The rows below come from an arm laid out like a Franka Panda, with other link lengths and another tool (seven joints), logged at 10 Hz.
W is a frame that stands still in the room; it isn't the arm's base.
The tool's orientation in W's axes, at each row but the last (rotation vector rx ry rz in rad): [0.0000 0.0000 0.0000]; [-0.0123 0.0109 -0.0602]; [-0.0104 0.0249 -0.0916]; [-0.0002 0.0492 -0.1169]
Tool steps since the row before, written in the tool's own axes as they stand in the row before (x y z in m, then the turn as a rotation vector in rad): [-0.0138 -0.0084 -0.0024 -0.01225 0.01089 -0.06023]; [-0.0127 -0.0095 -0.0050 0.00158 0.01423 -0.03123]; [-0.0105 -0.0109 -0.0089 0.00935 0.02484 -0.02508]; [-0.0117 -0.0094 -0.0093 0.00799 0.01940 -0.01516]
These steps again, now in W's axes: [-0.0138 -0.0084 -0.0024 -0.01225 0.01089 -0.06023]; [-0.0133 -0.0088 -0.0047 0.00208 0.01373 -0.03142]; [-0.0117 -0.0100 -0.0085 0.01094 0.02365 -0.02559]; [-0.0132 -0.0079 -0.0087 0.00944 0.01838 -0.01559]
